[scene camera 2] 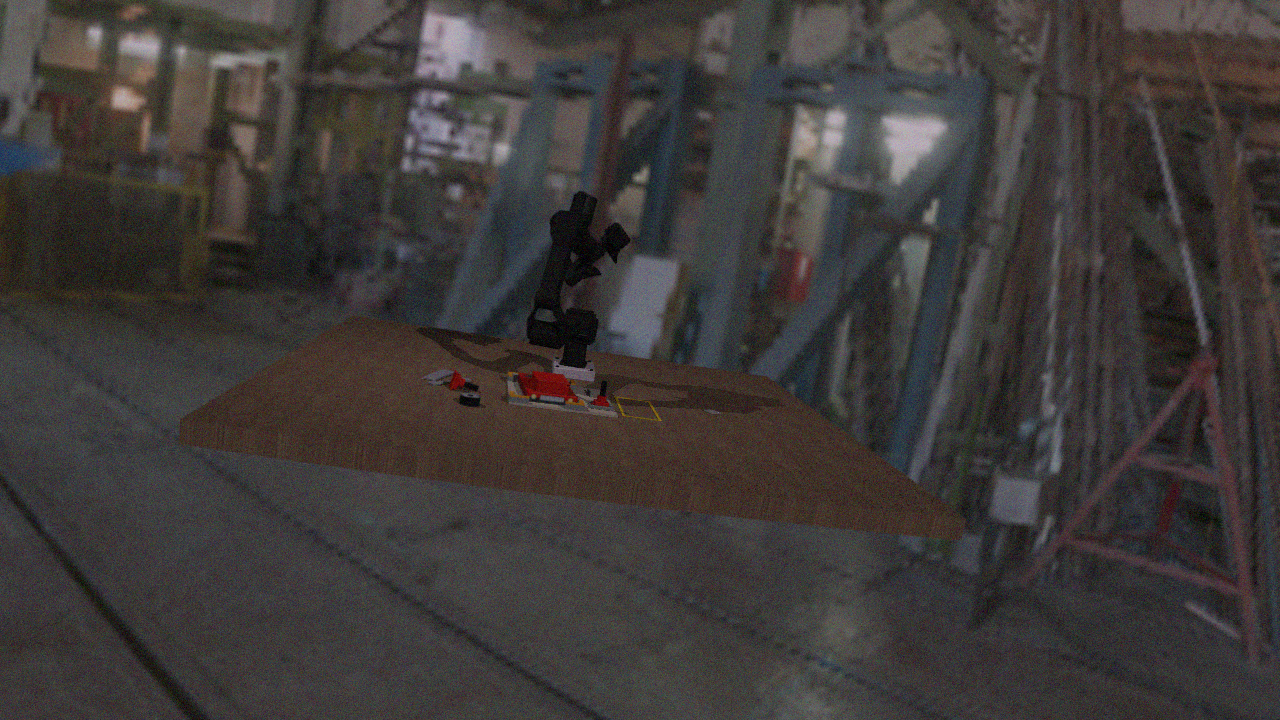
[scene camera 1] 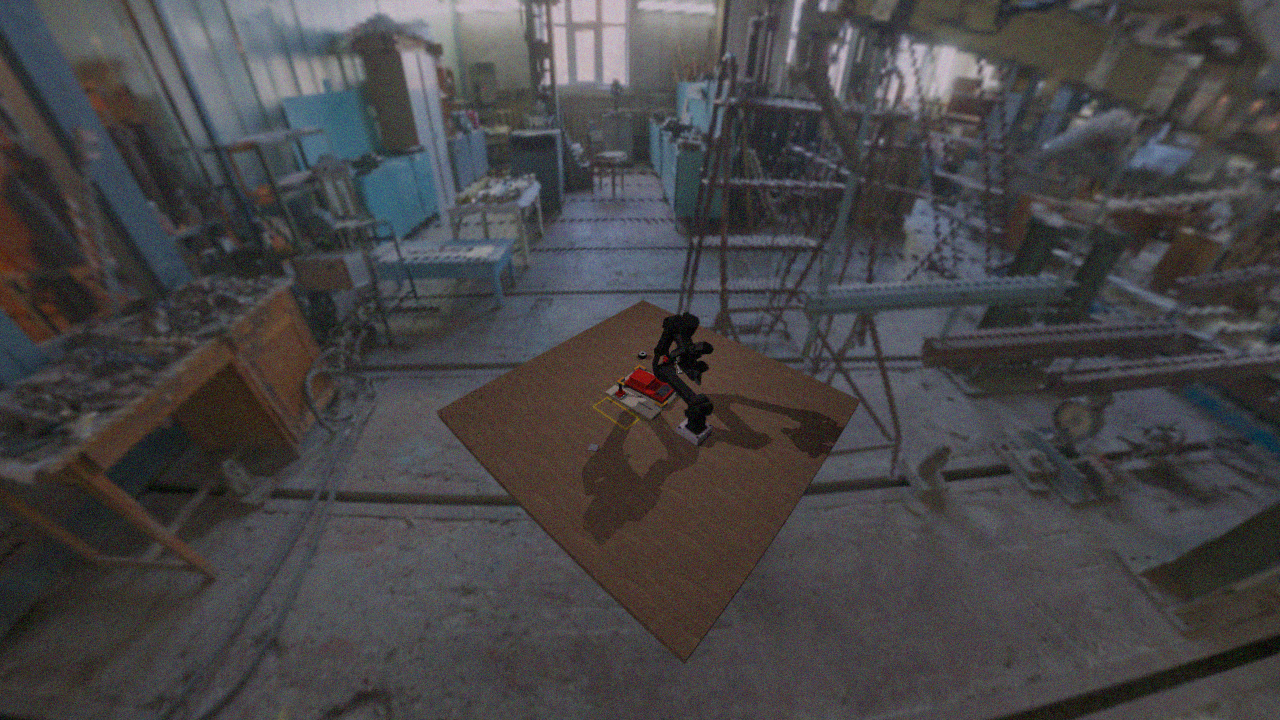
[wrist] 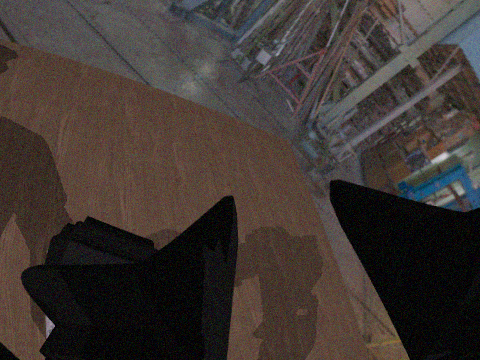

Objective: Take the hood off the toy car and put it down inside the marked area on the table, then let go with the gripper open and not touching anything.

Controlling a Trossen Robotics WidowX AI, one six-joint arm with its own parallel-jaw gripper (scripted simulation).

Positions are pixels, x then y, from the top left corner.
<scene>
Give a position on a base plate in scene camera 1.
642, 404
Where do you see a base plate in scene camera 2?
585, 396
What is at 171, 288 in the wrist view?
The gripper.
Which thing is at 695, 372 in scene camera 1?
The gripper.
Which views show the gripper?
Scene camera 2, scene camera 1 and the wrist view: all of them.
</scene>
